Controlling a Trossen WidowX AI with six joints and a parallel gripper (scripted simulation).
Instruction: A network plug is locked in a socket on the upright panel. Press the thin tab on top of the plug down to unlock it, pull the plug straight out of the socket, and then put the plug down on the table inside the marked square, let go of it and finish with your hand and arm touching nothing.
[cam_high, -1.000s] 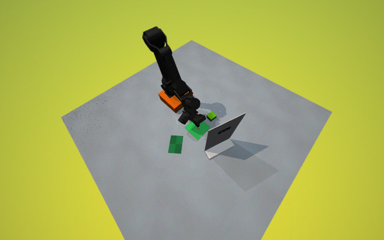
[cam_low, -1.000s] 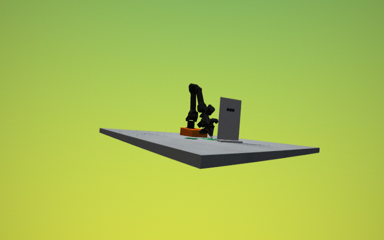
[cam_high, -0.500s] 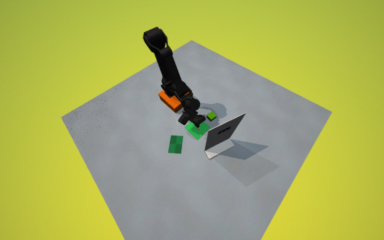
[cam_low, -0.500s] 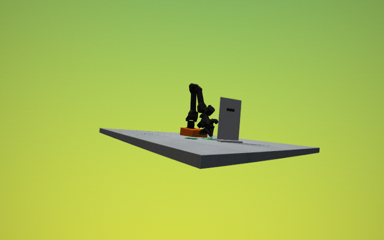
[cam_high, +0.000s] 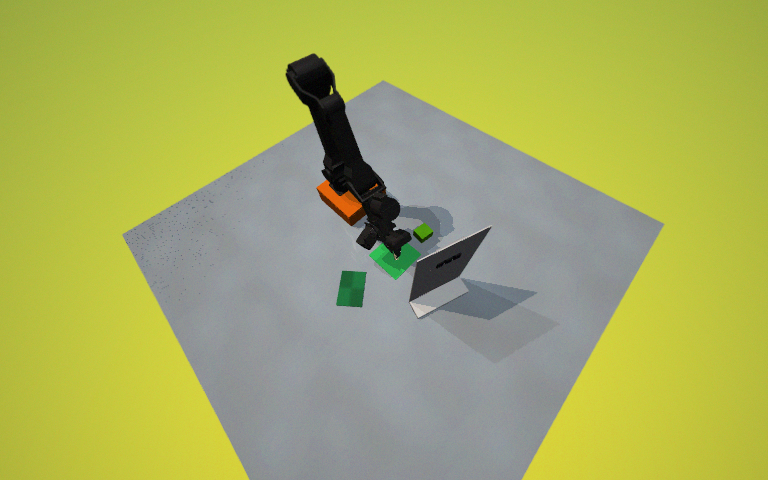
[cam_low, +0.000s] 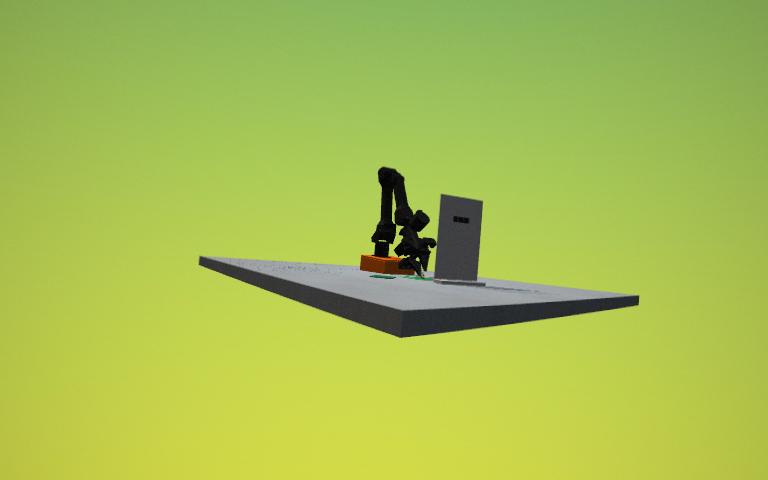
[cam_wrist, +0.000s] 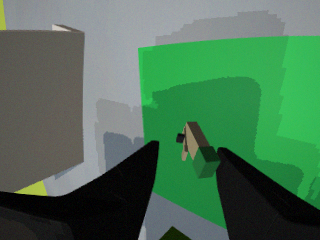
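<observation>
The network plug lies 10 mm below my gripper tip. The rest, counted from my gripper tip: green marked square: 20 mm below, 10 mm behind; then darker green rectangle: 170 mm to the right, 20 mm below, 10 mm behind; then grey panel: 160 mm ahead, 110 mm above, 10 mm to the left.
</observation>
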